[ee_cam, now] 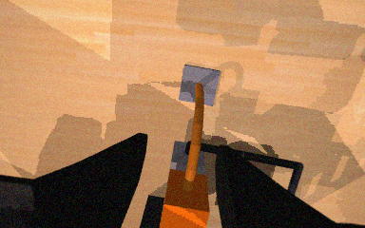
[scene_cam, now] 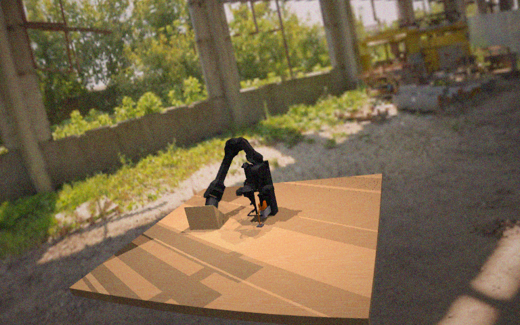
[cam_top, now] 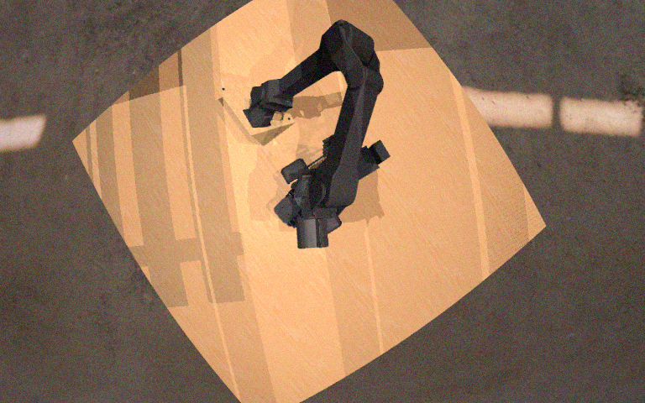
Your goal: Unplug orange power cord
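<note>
Right now the orange plug is 1 cm behind my gripper tip, 8 cm to the left of it and 1 cm below it.
</note>
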